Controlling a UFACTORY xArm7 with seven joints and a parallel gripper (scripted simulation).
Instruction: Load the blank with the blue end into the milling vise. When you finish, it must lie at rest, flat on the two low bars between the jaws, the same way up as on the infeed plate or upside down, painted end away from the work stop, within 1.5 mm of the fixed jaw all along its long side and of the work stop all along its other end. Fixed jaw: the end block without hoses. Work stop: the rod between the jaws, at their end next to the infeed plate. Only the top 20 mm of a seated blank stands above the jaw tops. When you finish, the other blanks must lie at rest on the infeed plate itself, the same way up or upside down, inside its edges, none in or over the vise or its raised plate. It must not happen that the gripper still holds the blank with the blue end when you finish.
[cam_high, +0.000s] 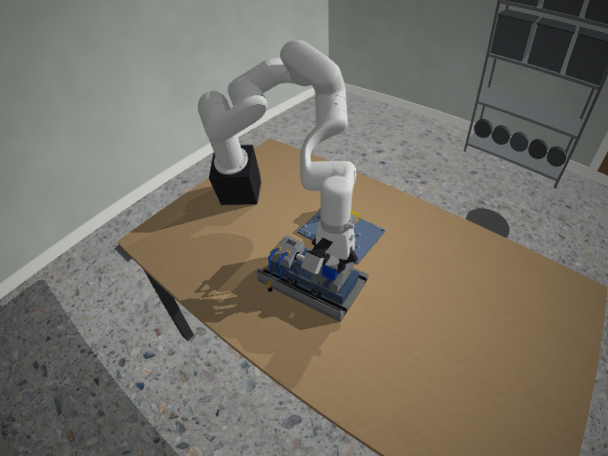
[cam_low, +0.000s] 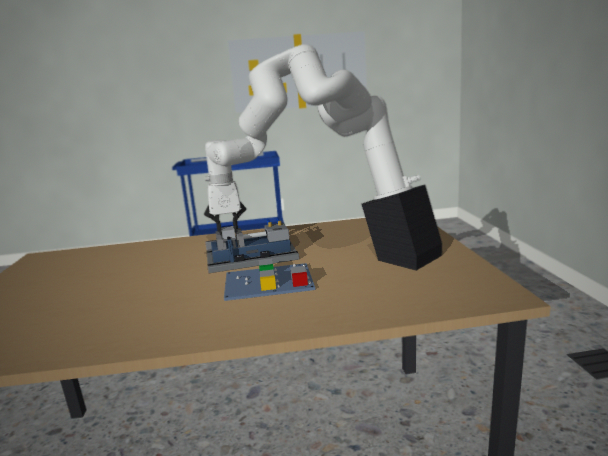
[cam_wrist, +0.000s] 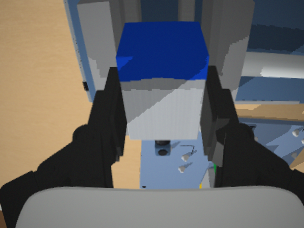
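My hand is 2 cm above the blue-ended blank. Round my hand: black work stop rod 5 cm to the left, 3 cm below, 1 cm behind; then moving jaw 4 cm below, 4 cm behind, 1 cm to the right; then fixed jaw 4 cm below, 3 cm ahead, 1 cm to the left.
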